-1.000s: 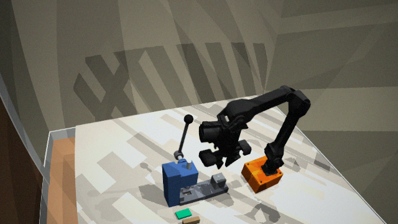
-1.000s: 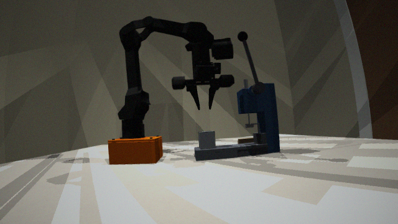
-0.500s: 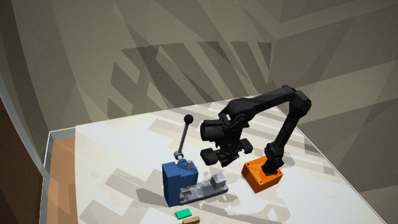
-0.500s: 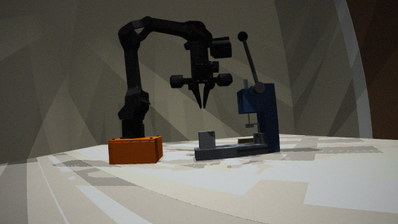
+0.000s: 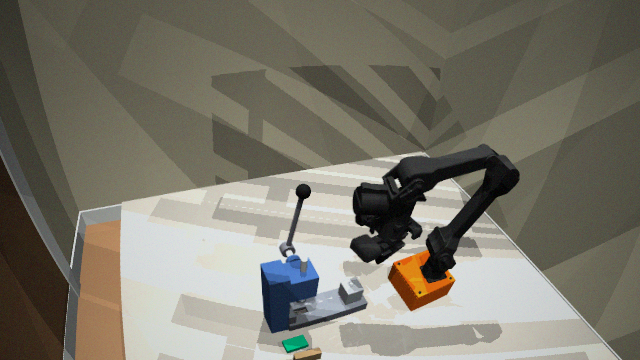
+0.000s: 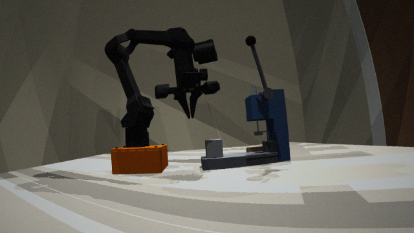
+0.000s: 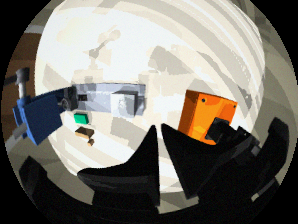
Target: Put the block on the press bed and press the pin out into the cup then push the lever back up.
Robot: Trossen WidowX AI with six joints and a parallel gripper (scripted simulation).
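My gripper tip is now 60 mm short of the round pin and 80 mm above it. Round my gripper tip: punch (200 mm ahead, 30 mm to the left, 10 mm above); then dark lever (200 mm ahead, 40 mm to the right, 120 mm above); then green tile (230 mm ahead, 110 mm to the left, 140 mm below).
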